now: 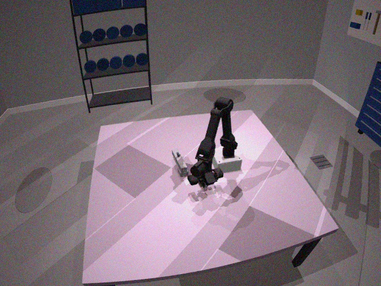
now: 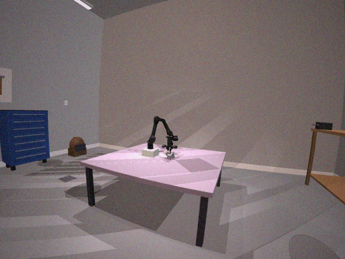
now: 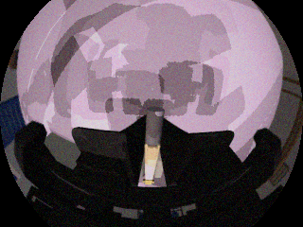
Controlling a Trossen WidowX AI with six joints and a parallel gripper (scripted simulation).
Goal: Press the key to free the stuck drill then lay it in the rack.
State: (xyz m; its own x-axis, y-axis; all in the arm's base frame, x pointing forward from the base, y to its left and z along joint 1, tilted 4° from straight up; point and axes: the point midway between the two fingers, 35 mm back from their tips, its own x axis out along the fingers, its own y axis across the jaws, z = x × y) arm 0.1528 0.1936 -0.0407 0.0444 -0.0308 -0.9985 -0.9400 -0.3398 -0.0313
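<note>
My gripper tip is now 40 mm to the left of the drill, 30 mm below it and 10 mm short of it. The rest, counted from my gripper tip: key (210 mm to the right, 150 mm ahead, 40 mm above); grey rack (50 mm to the right, 20 mm ahead, 10 mm above).
</note>
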